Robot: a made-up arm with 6 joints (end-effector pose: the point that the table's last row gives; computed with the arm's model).
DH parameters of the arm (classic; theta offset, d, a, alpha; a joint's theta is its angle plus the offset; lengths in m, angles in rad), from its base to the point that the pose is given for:
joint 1: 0 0.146 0 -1.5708
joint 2: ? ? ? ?
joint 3: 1.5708 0.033 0 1.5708
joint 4: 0 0.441 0 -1.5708
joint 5: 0 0 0 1.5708
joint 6: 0 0.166 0 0
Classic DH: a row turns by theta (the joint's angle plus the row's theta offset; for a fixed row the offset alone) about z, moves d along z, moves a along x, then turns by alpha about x.
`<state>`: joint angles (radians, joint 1 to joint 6).
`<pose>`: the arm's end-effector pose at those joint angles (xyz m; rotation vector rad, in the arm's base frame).
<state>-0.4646 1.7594 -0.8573 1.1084 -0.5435 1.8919</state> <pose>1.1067 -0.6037 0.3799 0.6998 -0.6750 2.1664</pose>
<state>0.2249 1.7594 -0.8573 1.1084 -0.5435 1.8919</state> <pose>1.2379 0.2382 0.3799 1.0443 -0.4697 2.7827</pose>
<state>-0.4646 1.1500 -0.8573 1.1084 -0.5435 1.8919</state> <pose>0.7843 -0.4421 1.0589 -0.0434 -0.6249 2.4036</pose>
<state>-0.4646 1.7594 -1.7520 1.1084 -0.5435 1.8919</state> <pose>0.6885 -0.3941 0.5717 -0.4094 -0.5831 2.4553</pose>
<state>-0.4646 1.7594 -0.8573 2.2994 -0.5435 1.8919</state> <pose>1.1653 -0.6188 0.3050 -0.8599 1.5275 -2.2505</pose>
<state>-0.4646 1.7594 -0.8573 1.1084 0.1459 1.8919</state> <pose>1.1935 -0.5371 0.3551 1.2816 -0.0459 2.3353</pose>
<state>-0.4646 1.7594 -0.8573 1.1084 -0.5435 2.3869</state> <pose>1.1067 -0.6037 0.3799 0.5739 -0.9238 2.6120</pose>
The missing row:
joint 2: -1.5708 0 0.841 0
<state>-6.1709 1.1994 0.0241 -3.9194 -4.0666 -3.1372</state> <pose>1.0514 0.2454 0.6561 -0.7497 -0.9843 0.2217</pose>
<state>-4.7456 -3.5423 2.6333 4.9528 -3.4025 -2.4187</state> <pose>0.0123 0.1126 -0.4479 -2.0379 0.6776 -0.0183</pose>
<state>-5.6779 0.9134 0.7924 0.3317 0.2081 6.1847</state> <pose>1.0104 0.7529 0.5466 -0.4133 1.9077 0.6222</pose>
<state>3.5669 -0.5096 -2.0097 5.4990 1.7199 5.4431</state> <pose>0.6466 0.3839 0.6096 -0.3017 -1.4754 -2.7119</pose>
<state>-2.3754 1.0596 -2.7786 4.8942 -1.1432 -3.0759</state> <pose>-0.0422 -0.2926 0.4551 -1.1207 1.6932 -1.3447</pose>
